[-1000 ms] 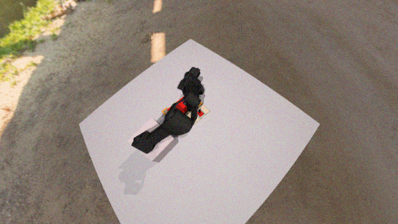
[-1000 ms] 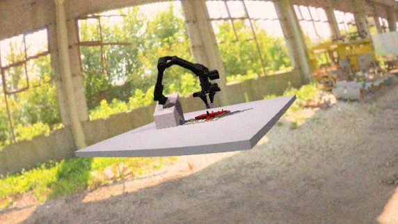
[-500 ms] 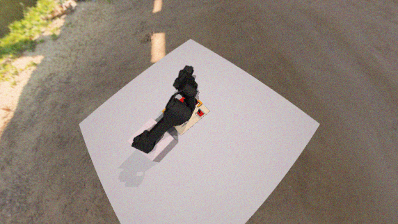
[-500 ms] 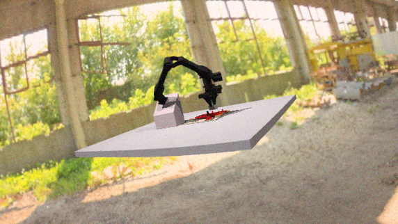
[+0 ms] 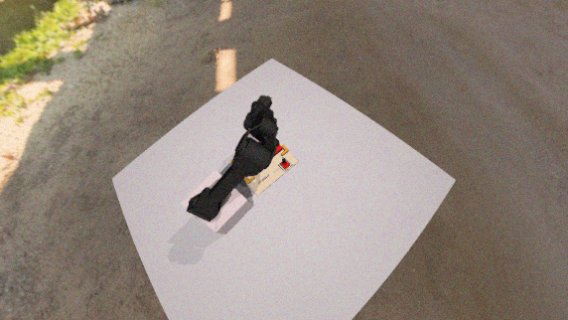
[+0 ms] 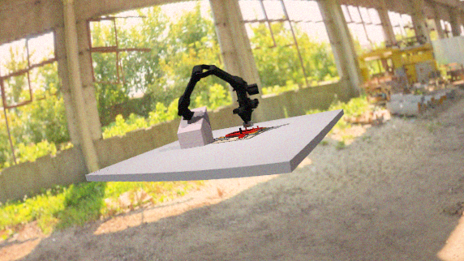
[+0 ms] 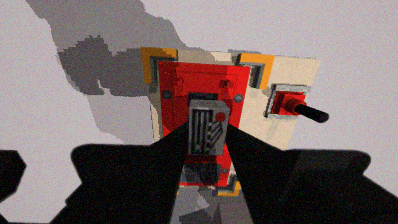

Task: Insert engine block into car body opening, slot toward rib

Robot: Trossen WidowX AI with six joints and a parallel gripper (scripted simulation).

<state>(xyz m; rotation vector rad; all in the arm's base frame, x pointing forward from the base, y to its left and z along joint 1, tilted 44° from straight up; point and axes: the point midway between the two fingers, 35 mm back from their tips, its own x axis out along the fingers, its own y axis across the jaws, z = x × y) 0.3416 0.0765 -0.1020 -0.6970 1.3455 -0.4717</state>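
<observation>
My gripper tip is now 1 cm above the grey engine block. From my gripper tip the other things lie so: beige board 4 cm behind, 3 cm to the right, 5 cm below.
</observation>
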